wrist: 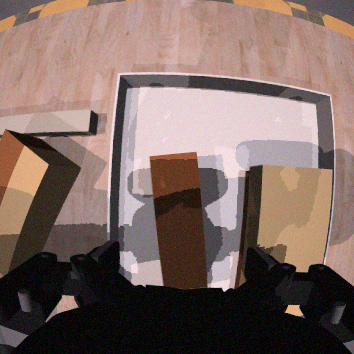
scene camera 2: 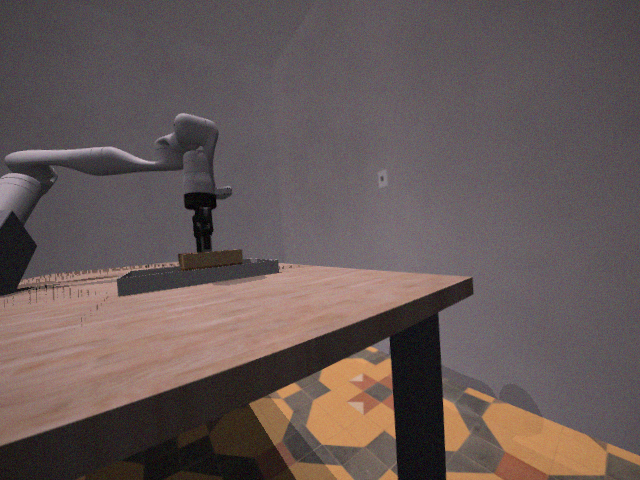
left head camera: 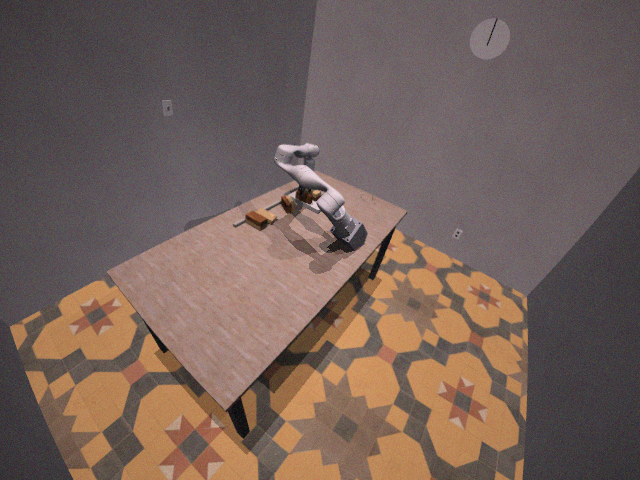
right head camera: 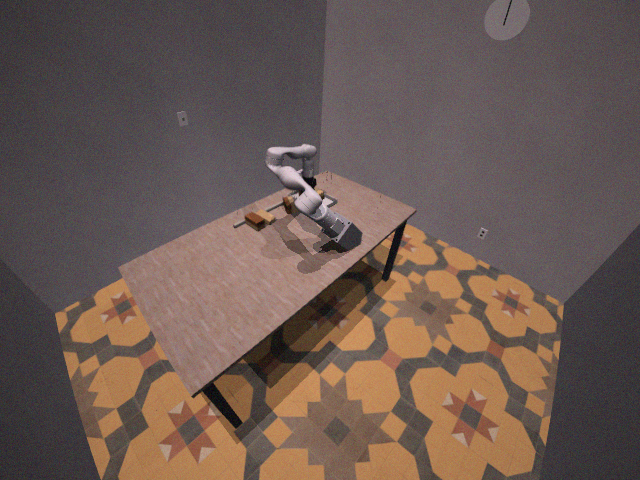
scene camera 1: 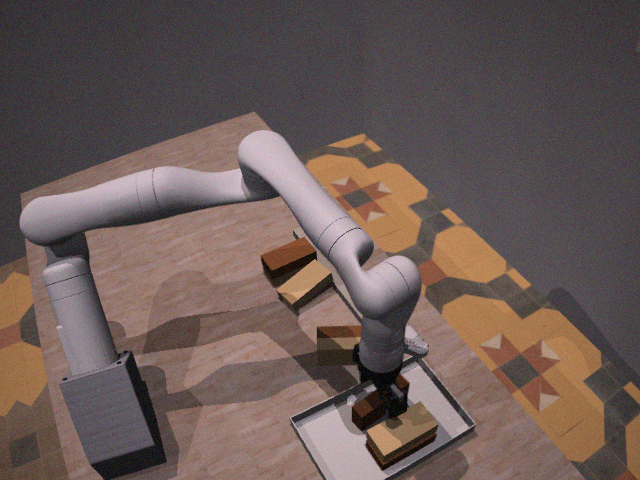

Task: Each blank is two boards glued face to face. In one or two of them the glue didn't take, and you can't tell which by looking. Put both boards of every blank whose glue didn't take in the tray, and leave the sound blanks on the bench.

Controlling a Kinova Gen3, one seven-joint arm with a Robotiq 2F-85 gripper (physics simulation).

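Where they show: gripper, fingertip midpoint: (wrist: 182, 259) (left head camera: 305, 193) (scene camera 1: 377, 397); arm's base at its link origin: (left head camera: 345, 226) (right head camera: 335, 226) (scene camera 1: 96, 365).
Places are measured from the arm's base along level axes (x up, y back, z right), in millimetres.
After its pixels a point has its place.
My gripper (wrist: 182, 259) @[z 237, x -97, y -473 mm] (scene camera 2: 204, 246) @[z 237, x -97, y -473 mm] is open, low over the tray (scene camera 1: 330, 439) @[z 250, x -156, y -365 mm] (scene camera 2: 155, 282) @[z 381, x -143, y -375 mm] (wrist: 175, 115) @[z 220, x -156, y -582 mm], its fingers on either side of a dark brown board (scene camera 1: 368, 410) @[z 254, x -96, y -444 mm] (wrist: 180, 225) @[z 233, x -96, y -496 mm]. That board rests in the tray. Beside it in the tray lies a pale board (scene camera 1: 402, 431) @[z 322, x -96, y -477 mm] (scene camera 2: 211, 259) @[z 346, x -112, y -476 mm] (wrist: 295, 215) @[z 313, x -96, y -508 mm] with a dark layer under it. On the bench just outside the tray is a two-tone blank (scene camera 1: 336, 346) @[z 93, x -98, y -457 mm] (wrist: 25, 180) @[z 112, x -98, y -512 mm], partly hidden by the arm in scene camera 1. Farther along are a red-brown block (scene camera 1: 288, 256) @[z -191, x -98, y -473 mm] (left head camera: 254, 218) @[z -222, x -98, y -469 mm] and a pale block (scene camera 1: 305, 283) @[z -111, x -118, y -480 mm] (left head camera: 267, 214) @[z -116, x -119, y -474 mm], side by side.
A light rail (wrist: 50, 122) @[z 103, x -138, y -565 mm] (left head camera: 238, 223) @[z -286, x -142, y -539 mm] lies on the bench behind the blocks. The arm's grey base (scene camera 1: 111, 418) @[z 109, x -23, y 0 mm] (left head camera: 350, 235) @[z -23, x -17, y 50 mm] stands on the bench (left head camera: 222, 289) @[z -637, x -158, y -207 mm]. The tray's raised walls surround the boards in it.
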